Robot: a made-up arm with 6 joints. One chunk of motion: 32 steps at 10 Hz.
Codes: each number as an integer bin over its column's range. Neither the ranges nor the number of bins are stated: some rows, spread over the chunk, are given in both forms.
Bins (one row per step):
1: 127 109 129 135 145 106
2: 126 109 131 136 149 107
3: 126 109 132 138 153 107
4: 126 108 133 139 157 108
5: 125 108 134 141 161 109
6: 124 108 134 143 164 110
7: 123 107 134 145 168 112
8: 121 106 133 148 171 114
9: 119 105 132 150 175 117
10: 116 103 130 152 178 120
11: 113 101 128 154 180 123
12: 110 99 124 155 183 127
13: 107 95 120 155 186 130
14: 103 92 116 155 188 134
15: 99 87 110 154 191 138
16: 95 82 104 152 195 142
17: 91 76 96 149 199 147
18: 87 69 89 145 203 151
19: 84 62 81 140 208 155
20: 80 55 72 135 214 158
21: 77 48 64 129 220 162
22: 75 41 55 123 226 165
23: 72 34 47 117 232 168
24: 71 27 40 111 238 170
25: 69 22 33 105 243 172
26: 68 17 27 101 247 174
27: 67 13 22 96 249 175
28: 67 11 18 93 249 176
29: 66 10 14 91 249 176
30: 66 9 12 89 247 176
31: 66 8 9 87 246 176
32: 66 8 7 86 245 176
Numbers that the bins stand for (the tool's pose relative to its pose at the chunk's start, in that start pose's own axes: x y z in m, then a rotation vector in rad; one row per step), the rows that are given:
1: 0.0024 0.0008 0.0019 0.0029 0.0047 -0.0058
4: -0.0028 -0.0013 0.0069 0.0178 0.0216 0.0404
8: -0.0289 -0.0055 0.0069 0.0514 0.0414 0.1787
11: -0.0706 -0.0161 0.0006 0.0737 0.0541 0.3862
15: -0.1436 -0.0458 -0.0220 0.0737 0.0696 0.7321
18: -0.2062 -0.0839 -0.0483 0.0402 0.0866 1.0319
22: -0.2688 -0.1432 -0.0910 -0.0418 0.1191 1.3547
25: -0.3001 -0.1834 -0.1186 -0.1088 0.1431 1.5161
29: -0.3158 -0.2088 -0.1424 -0.1610 0.1515 1.6084
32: -0.3158 -0.2131 -0.1512 -0.1796 0.1459 1.6084
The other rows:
2: -0.0028 0.0008 0.0044 0.0067 0.0104 0.0173
3: -0.0028 0.0008 0.0056 0.0141 0.0160 0.0173
5: -0.0080 -0.0013 0.0082 0.0253 0.0273 0.0634
6: -0.0133 -0.0013 0.0082 0.0327 0.0315 0.0865
7: -0.0185 -0.0034 0.0082 0.0402 0.0372 0.1326
9: -0.0393 -0.0076 0.0056 0.0588 0.0471 0.2479
10: -0.0550 -0.0119 0.0031 0.0663 0.0513 0.3171
12: -0.0863 -0.0204 -0.0044 0.0775 0.0584 0.4785
13: -0.1019 -0.0288 -0.0094 0.0775 0.0626 0.5476
14: -0.1228 -0.0352 -0.0144 0.0775 0.0654 0.6399
16: -0.1645 -0.0564 -0.0295 0.0663 0.0753 0.8244
17: -0.1854 -0.0691 -0.0395 0.0551 0.0809 0.9396
19: -0.2219 -0.0987 -0.0584 0.0216 0.0936 1.1241
20: -0.2427 -0.1135 -0.0696 0.0029 0.1021 1.1933
21: -0.2584 -0.1284 -0.0797 -0.0194 0.1106 1.2855
23: -0.2845 -0.1580 -0.1010 -0.0641 0.1275 1.4239
24: -0.2897 -0.1728 -0.1098 -0.0865 0.1360 1.4700
26: -0.3053 -0.1940 -0.1261 -0.1237 0.1487 1.5622
27: -0.3105 -0.2025 -0.1324 -0.1424 0.1515 1.5853
28: -0.3105 -0.2067 -0.1374 -0.1535 0.1515 1.6084
30: -0.3158 -0.2109 -0.1449 -0.1684 0.1487 1.6084
31: -0.3158 -0.2131 -0.1487 -0.1759 0.1473 1.6084

